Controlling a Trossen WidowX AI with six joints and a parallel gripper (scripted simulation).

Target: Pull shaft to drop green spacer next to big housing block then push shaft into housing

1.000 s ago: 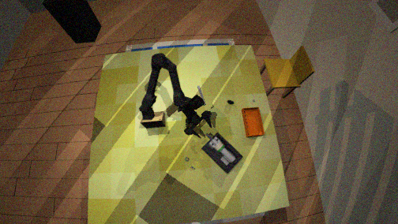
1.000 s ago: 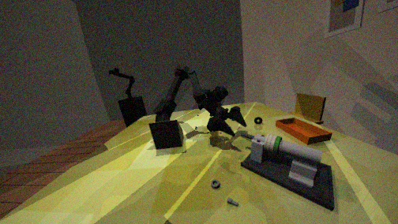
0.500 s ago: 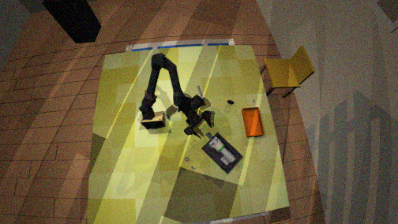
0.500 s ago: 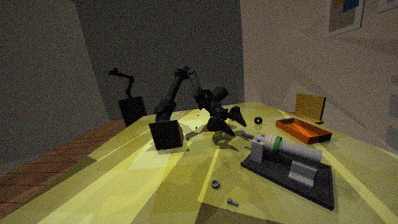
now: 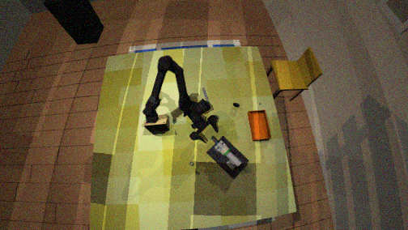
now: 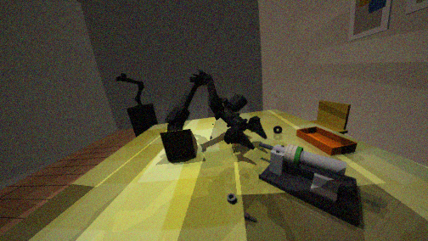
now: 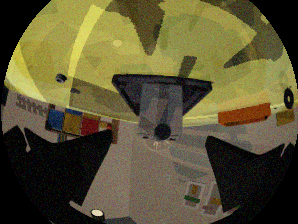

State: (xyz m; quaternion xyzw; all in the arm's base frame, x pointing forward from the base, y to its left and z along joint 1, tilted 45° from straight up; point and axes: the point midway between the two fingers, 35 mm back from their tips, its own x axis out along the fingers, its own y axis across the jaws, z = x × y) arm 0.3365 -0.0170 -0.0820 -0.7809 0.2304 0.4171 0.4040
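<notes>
The green spacer lies 9 cm ahead of my gripper tip, 8 cm to the right of it and 1 cm below it. Also, from my gripper tip: orange tray (33 cm ahead, 10 cm to the left, 8 cm below); then black ring (17 cm ahead, 24 cm to the left, 6 cm below).
</notes>
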